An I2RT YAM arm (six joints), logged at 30 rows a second.
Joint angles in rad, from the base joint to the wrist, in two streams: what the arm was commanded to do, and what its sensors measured. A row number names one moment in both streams.
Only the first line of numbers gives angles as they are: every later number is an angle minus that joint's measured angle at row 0.
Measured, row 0:
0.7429 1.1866 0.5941 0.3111 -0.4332 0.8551
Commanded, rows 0 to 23:
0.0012 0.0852 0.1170 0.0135 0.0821 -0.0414
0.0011 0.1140 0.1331 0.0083 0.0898 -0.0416
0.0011 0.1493 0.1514 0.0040 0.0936 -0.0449
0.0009 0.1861 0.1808 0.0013 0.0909 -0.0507
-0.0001 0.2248 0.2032 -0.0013 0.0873 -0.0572
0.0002 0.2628 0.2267 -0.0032 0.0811 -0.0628
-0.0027 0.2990 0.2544 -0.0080 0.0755 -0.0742
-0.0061 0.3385 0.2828 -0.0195 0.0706 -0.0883
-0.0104 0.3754 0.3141 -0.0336 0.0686 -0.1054
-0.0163 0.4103 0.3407 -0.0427 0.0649 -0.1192
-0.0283 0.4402 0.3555 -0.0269 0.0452 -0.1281
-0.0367 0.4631 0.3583 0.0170 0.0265 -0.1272
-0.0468 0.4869 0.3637 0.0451 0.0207 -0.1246
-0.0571 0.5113 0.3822 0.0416 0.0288 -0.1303
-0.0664 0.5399 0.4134 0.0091 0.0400 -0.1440
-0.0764 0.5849 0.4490 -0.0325 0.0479 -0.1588
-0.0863 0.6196 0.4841 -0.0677 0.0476 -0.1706
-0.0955 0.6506 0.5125 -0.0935 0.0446 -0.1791
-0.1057 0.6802 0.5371 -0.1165 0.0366 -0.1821
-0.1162 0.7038 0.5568 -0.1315 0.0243 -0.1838
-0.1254 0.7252 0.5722 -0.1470 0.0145 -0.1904
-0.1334 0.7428 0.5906 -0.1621 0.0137 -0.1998
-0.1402 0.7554 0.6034 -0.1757 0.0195 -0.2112
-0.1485 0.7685 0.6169 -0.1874 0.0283 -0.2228
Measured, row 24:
-0.1209 0.7522 0.5307 -0.1606 0.0489 -0.1637
